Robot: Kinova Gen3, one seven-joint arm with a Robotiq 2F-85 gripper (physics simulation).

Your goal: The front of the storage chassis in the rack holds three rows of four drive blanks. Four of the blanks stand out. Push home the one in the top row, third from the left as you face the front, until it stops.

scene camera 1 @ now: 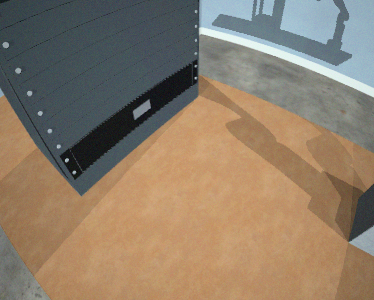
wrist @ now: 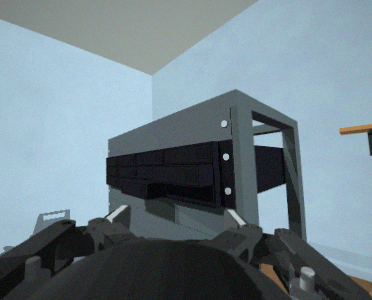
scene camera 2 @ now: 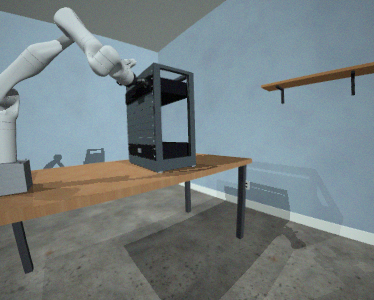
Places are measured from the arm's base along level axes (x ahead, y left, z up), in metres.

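Pixels of known places: gripper, fingertip midpoint: [wrist: 177, 218] [scene camera 2: 137, 85]; arm's base, origin of the base link: [scene camera 2: 4, 161].
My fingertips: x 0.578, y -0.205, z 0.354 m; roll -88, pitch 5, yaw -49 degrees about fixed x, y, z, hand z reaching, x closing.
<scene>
Ahead of a thing's pixels: the offset from my fingertips to its top centre. Level surfaces: height alone.
The black storage chassis [scene camera 2: 174, 91] [wrist: 227, 172] sits high in the grey rack [scene camera 1: 100, 60] [scene camera 2: 158, 120] [wrist: 245, 170]; it does not show in scene camera 1. In the wrist view its front is seen obliquely. The top-row third blank {dy +0.163, dx +0.158, dz +0.076 m} [wrist: 150, 158] is a dark panel left of the wide right-end blank {dy +0.054, dx +0.144, dz +0.076 m} [wrist: 188, 154]; how far it stands out I cannot tell. A bottom-row blank {dy +0.167, dx +0.123, dz +0.019 m} [wrist: 136, 188] plainly stands out. My gripper [scene camera 2: 147, 84] [wrist: 177, 218] is open and empty, near the rack's front at chassis height. Its fingertips show below the chassis in the wrist view; contact is unclear.
The rack stands on the wooden table {dz -0.484 m} [scene camera 1: 165, 215] [scene camera 2: 100, 181]. A grey cover panel [wrist: 185, 120] is above the chassis. A black unit [scene camera 1: 112, 120] with a light label is low in the rack. A wall shelf [scene camera 2: 320, 77] is at the right.
</scene>
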